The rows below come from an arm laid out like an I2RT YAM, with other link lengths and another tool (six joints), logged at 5 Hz.
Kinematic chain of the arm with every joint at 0, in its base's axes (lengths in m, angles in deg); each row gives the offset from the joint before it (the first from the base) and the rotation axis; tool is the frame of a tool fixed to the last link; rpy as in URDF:
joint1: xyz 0 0 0.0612 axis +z
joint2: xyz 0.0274 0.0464 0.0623 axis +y
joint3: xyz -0.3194 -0.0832 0 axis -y
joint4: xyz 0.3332 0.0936 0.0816 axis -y
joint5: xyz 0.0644 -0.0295 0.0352 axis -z
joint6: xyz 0.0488 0 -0.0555 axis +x
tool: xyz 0.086 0 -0.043 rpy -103.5 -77.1 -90
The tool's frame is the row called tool.
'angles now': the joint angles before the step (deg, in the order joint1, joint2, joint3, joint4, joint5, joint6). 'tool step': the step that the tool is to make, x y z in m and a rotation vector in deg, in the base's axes. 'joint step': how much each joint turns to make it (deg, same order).
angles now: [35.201, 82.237, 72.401, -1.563, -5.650, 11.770]
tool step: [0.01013, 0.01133, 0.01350, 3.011, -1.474, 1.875]
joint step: [-0.350, 1.923, 2.252, 2.754, -2.469, 1.224]
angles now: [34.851, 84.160, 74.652, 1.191, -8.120, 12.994]
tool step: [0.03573, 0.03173, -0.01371, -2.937, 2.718, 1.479]
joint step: [0.438, 9.880, 9.617, -3.803, -0.873, -1.027]
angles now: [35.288, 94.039, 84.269, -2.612, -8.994, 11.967]
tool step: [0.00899, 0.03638, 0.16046, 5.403, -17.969, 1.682]
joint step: [3.214, 6.252, 25.180, -2.186, 1.946, -6.383]
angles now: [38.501, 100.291, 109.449, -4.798, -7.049, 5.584]
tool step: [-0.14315, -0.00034, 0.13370, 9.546, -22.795, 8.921]
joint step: [10.753, -13.158, -3.716, 12.459, -0.743, -9.048]
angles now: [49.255, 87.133, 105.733, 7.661, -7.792, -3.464]
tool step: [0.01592, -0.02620, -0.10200, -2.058, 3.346, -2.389]
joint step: [-3.695, -9.158, -24.349, 11.628, -0.743, 1.530]
